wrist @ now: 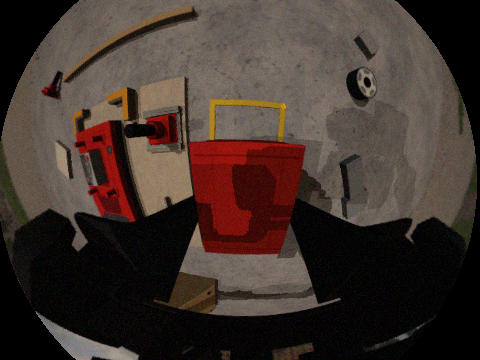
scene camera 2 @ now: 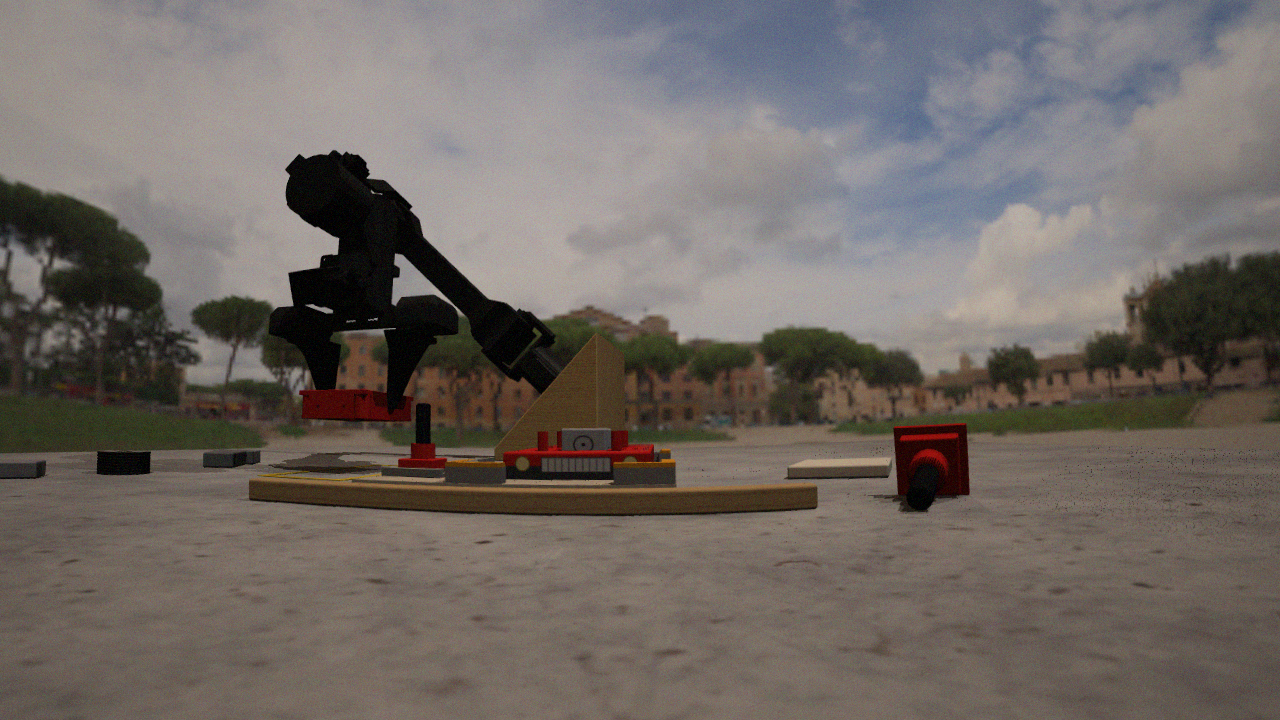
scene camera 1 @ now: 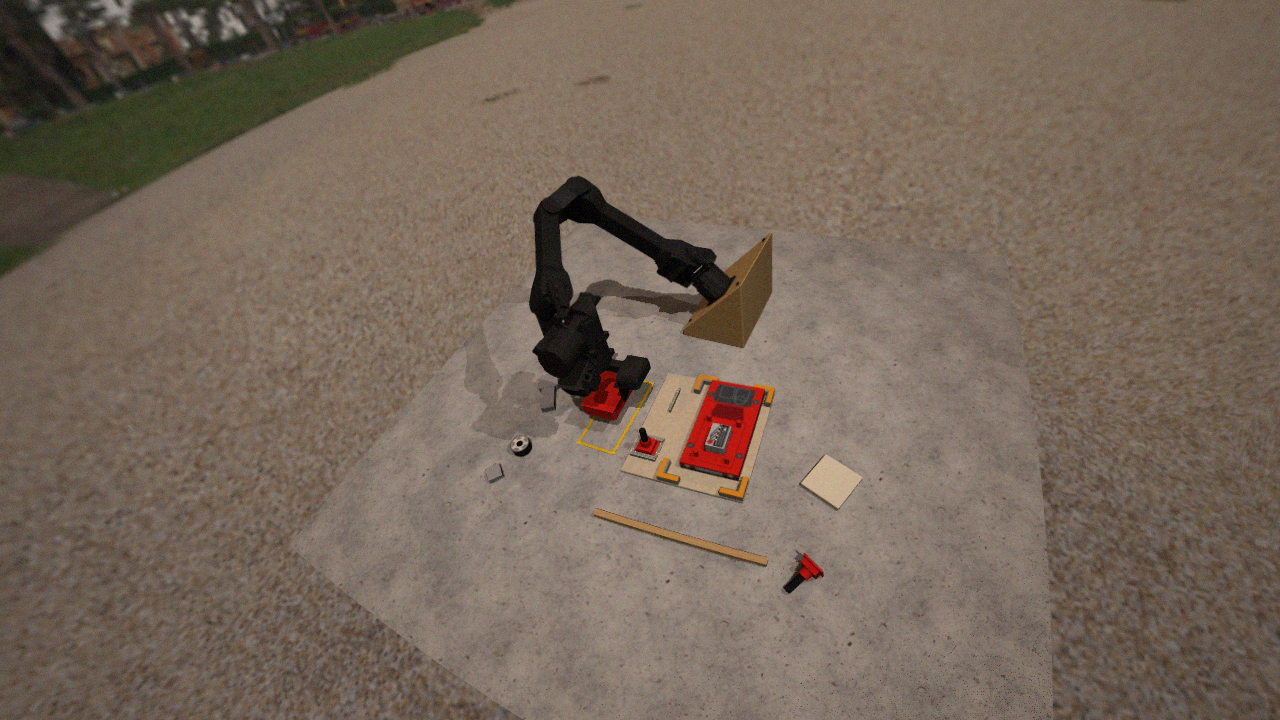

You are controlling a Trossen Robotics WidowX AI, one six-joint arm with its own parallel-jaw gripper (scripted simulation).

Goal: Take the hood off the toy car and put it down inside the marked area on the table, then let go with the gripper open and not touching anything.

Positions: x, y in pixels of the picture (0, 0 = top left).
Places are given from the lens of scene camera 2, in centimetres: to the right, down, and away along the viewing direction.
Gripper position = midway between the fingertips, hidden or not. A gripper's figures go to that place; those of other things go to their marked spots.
gripper [scene camera 2: 358, 409]: -27, 5, 48
red hood [scene camera 2: 351, 405]: -25, 4, 44
